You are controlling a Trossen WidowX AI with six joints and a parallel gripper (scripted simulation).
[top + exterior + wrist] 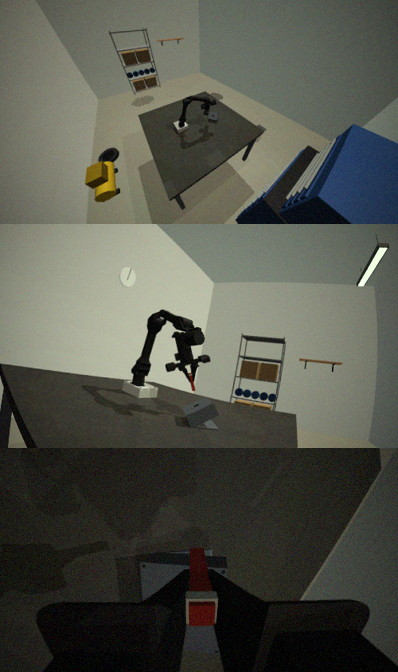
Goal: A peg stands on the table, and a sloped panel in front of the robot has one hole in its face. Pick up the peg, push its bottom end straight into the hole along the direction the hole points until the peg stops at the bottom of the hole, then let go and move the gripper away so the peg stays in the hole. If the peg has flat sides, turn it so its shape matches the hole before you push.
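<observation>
My gripper tip is now 8 cm short of the panel, 5 cm to the left of it and 11 cm above it. The rest, counted from my gripper tip: red square peg 1 cm to the right, 2 cm above.
</observation>
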